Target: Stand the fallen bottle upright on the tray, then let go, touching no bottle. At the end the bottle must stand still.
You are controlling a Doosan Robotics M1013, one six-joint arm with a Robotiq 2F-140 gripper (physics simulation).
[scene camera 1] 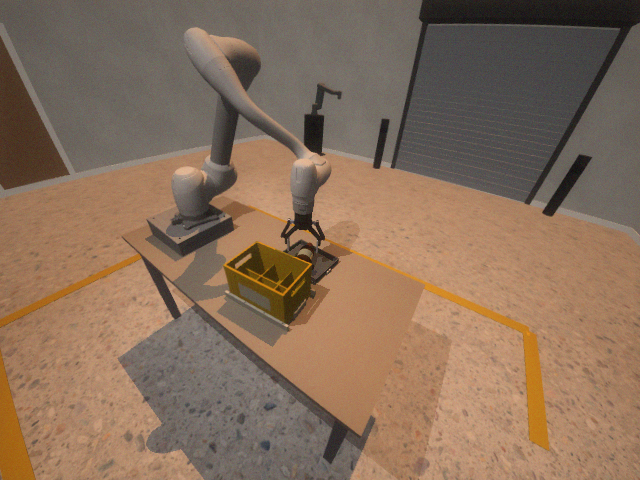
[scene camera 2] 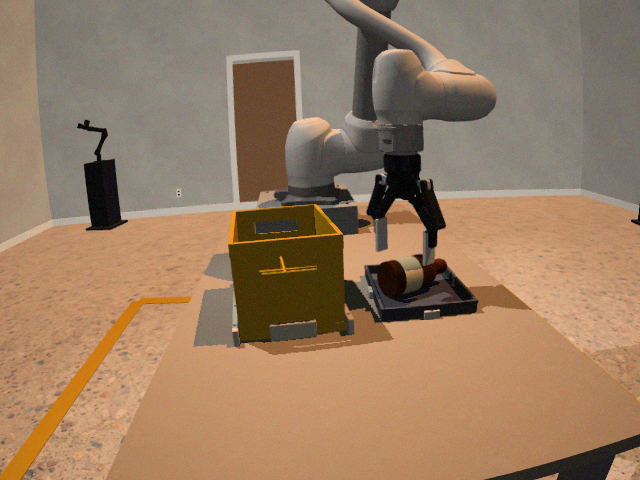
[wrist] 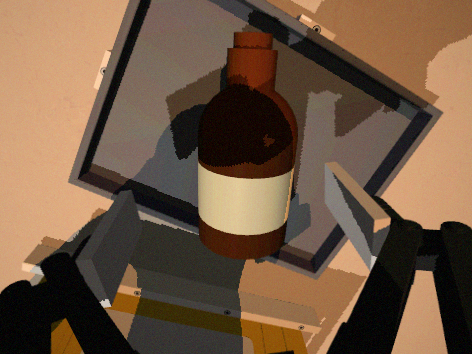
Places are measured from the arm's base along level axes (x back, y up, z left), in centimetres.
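Where they show: gripper, fingertip midpoint: (scene camera 1: 302,250) (scene camera 2: 404,256) (wrist: 230,196); arm's base, origin of the base link: (scene camera 1: 196,217) (scene camera 2: 312,198).
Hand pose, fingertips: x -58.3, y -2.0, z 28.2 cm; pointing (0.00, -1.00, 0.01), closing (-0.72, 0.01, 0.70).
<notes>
Things, the pixels of their centre, and the offset from my fingertips. Level surfaces: height alone.
- brown bottle, body centre: (wrist: 247,145) (scene camera 2: 416,272) (scene camera 1: 306,253) dx +0.4, dy -3.6, dz +2.8 cm
- dark tray, body centre: (wrist: 253,142) (scene camera 2: 416,286) (scene camera 1: 307,259) dx -0.7, dy -6.5, dz +2.7 cm
- yellow crate, body centre: (scene camera 2: 282,264) (scene camera 1: 269,281) dx -7.9, dy +1.0, dz -23.8 cm
- table, its level: dy -7.8 cm
The brown bottle (scene camera 1: 306,252) (scene camera 2: 412,273) (wrist: 245,205) with a cream label lies on its side on the dark tray (scene camera 1: 324,259) (scene camera 2: 460,308) (wrist: 132,100). In the wrist view its neck points to the top and its base to the bottom, over the tray's lower rim. My gripper (scene camera 1: 302,245) (scene camera 2: 404,256) (wrist: 230,196) is open and empty, pointing down over the bottle. In the wrist view one finger is on each side of the bottle's lower part, with a gap on both sides. In scene camera 2 one fingertip overlaps the bottle's shoulder; whether they touch cannot be told.
A yellow crate (scene camera 1: 258,294) (scene camera 2: 289,289) with compartments stands beside the tray, between pale holding strips on the table (scene camera 1: 356,330) (scene camera 2: 310,403). The arm's grey base (scene camera 1: 188,232) stands at one end of the table. Small pale blocks sit against the tray's sides.
</notes>
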